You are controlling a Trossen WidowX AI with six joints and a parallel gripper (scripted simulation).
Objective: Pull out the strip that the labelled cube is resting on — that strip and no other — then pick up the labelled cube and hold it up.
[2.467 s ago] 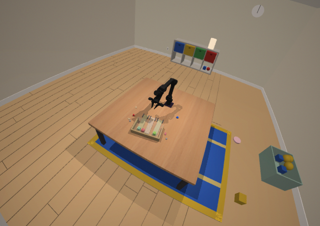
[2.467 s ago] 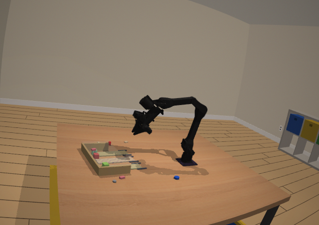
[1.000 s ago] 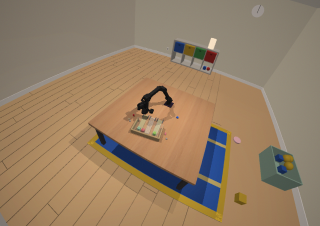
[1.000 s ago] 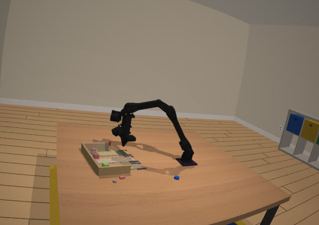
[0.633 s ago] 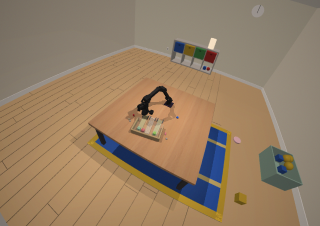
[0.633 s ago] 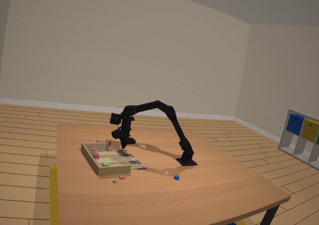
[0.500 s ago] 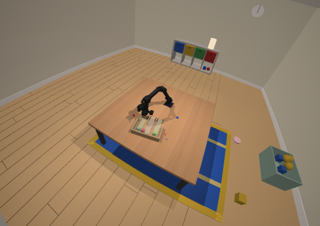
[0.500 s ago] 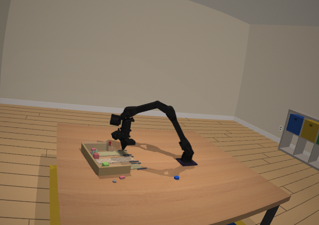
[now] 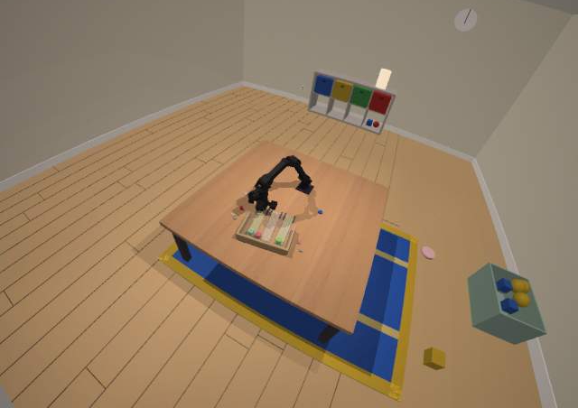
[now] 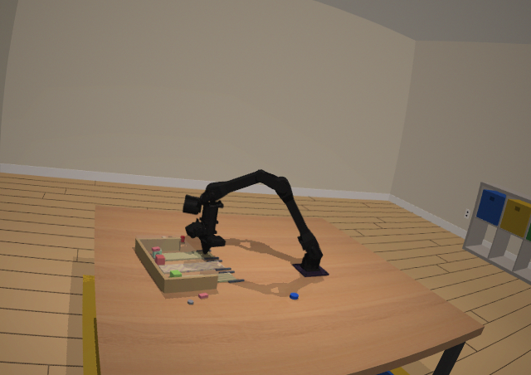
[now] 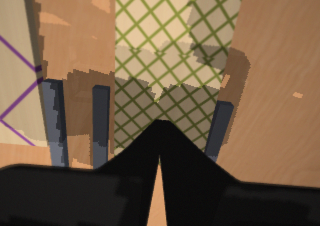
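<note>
Now: the lattice strip 90 mm ahead of my gripper tip and 20 mm to the left of it. The rest, counted from my gripper tip: blue disc: 220 mm behind, 350 mm to the left; red piece: 60 mm ahead, 130 mm to the right.
</note>
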